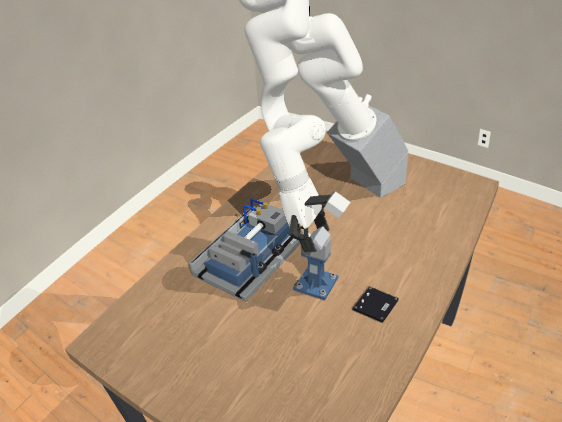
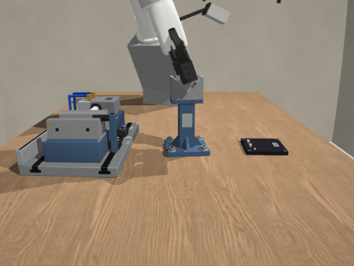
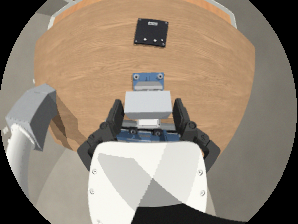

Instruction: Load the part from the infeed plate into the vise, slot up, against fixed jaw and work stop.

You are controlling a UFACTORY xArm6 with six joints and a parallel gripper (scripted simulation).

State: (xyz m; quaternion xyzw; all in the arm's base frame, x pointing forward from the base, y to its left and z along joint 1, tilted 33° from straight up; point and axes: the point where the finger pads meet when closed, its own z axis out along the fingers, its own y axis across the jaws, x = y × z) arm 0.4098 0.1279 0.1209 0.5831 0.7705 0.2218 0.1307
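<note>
My gripper is now 10 mm to the right of the part and 10 mm above it. From my hand the other things lie so: blue work stop post (140 mm to the right, 110 mm below, 70 mm ahead); black stop rod (160 mm to the right, 80 mm below, 70 mm ahead); cylinder rod (210 mm to the right, 90 mm below, 10 mm behind).
</note>
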